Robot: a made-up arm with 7 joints. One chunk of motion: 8 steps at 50 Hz.
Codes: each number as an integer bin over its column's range. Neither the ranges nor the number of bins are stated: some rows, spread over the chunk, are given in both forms.
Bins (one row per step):
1: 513 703 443 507 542 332
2: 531 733 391 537 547 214
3: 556 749 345 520 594 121
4: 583 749 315 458 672 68
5: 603 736 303 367 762 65
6: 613 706 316 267 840 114
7: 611 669 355 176 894 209
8: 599 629 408 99 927 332
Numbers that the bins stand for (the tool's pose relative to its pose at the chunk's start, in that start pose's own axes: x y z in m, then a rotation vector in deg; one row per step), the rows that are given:
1: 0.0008 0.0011 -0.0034 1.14 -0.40 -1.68
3: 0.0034 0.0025 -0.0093 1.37 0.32 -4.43
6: 0.0068 0.0012 -0.0110 -3.19 3.77 -4.52
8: 0.0060 -0.0011 -0.0055 -6.22 4.99 -1.68
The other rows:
2: 0.0019 0.0020 -0.0065 1.68 -0.33 -3.22
4: 0.0050 0.0025 -0.0111 0.25 1.42 -5.12
5: 0.0062 0.0021 -0.0118 -1.39 2.68 -5.15
7: 0.0067 0.0001 -0.0087 -4.83 4.53 -3.28

